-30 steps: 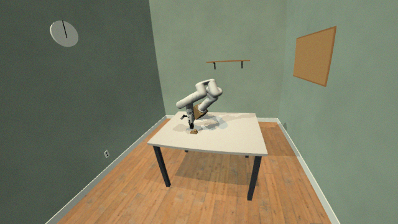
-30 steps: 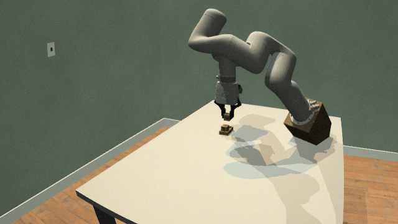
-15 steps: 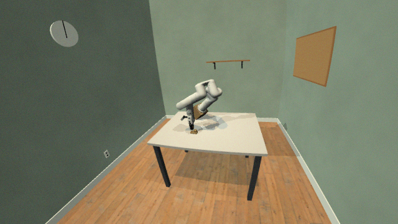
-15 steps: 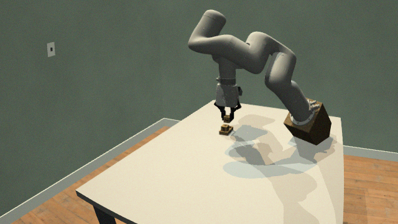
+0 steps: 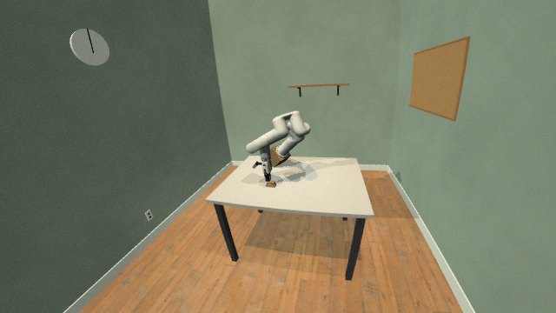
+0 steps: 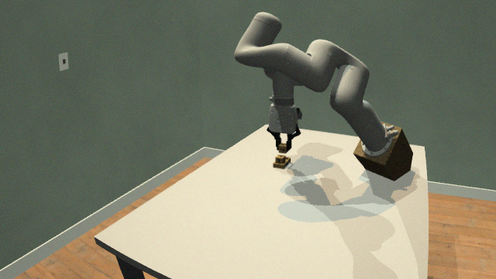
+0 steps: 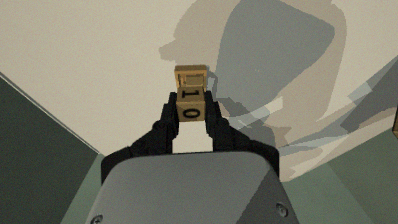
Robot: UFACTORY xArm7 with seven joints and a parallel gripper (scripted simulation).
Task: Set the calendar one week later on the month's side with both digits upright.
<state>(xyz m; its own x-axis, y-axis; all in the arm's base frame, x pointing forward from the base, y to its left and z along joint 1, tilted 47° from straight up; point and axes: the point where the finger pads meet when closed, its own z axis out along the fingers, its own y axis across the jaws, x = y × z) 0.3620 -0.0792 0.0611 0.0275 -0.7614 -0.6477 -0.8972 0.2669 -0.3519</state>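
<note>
Now: the digit cube 1 cm below my hand. Also, from my hand: wooden calendar tray 2 cm to the left, 6 cm below.
</note>
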